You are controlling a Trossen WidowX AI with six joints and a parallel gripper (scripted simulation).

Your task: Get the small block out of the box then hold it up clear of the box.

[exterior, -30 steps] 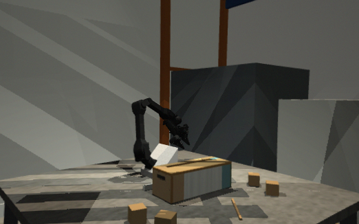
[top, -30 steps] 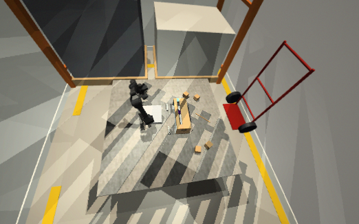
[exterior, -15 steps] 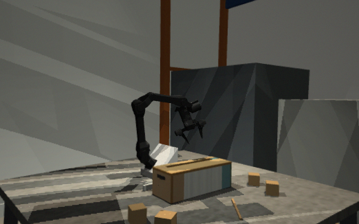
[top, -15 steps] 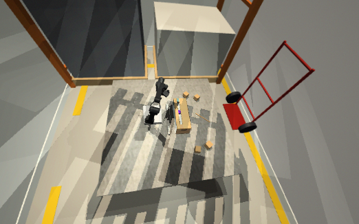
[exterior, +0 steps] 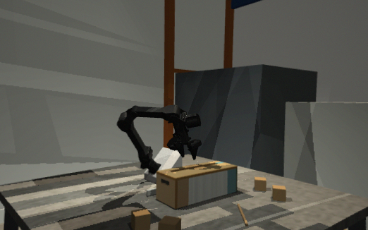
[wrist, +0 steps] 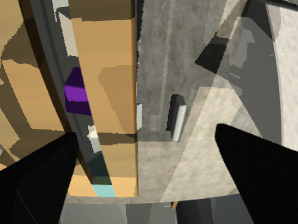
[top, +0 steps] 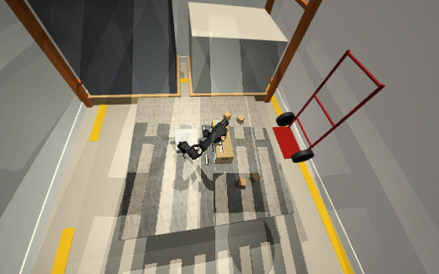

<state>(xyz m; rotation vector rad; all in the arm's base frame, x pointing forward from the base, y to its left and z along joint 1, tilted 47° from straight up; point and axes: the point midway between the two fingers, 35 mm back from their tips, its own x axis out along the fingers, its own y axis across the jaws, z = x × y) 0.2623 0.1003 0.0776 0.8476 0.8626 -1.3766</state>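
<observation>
My gripper tip is 8 cm above the purple block, 6 cm short of it and 2 cm to the right of it. From my gripper tip the other things lie so: thin wooden stick 35 cm ahead, 16 cm below, 2 cm to the right.
</observation>
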